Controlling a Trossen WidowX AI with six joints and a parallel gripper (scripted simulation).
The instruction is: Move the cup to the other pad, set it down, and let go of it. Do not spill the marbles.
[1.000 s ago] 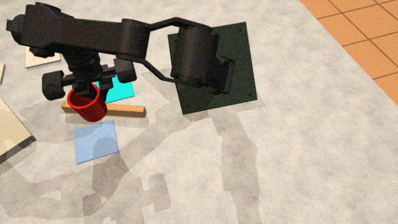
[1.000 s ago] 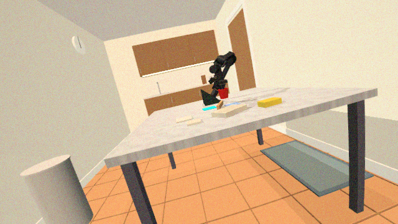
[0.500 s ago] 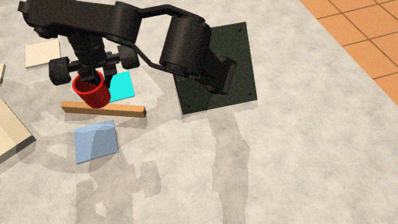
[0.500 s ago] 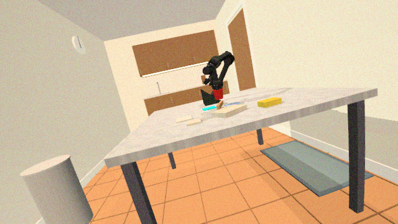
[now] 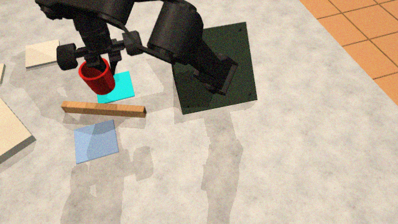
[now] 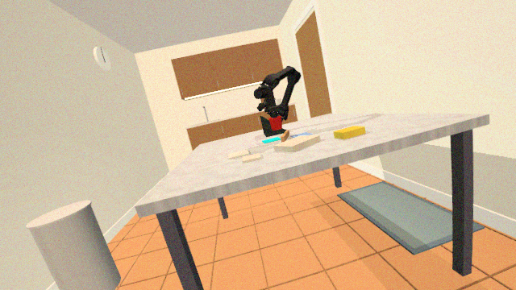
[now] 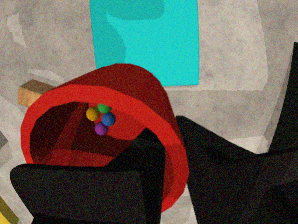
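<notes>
The cyan pad lies 1 cm ahead of my gripper tip, 4 cm to the right of it and 10 cm below it. From my gripper tip the other things lie so: red cup (3 cm ahead); light blue pad (9 cm ahead, 12 cm to the left, 10 cm below); wooden bar (5 cm ahead, 4 cm to the left, 9 cm below).
</notes>
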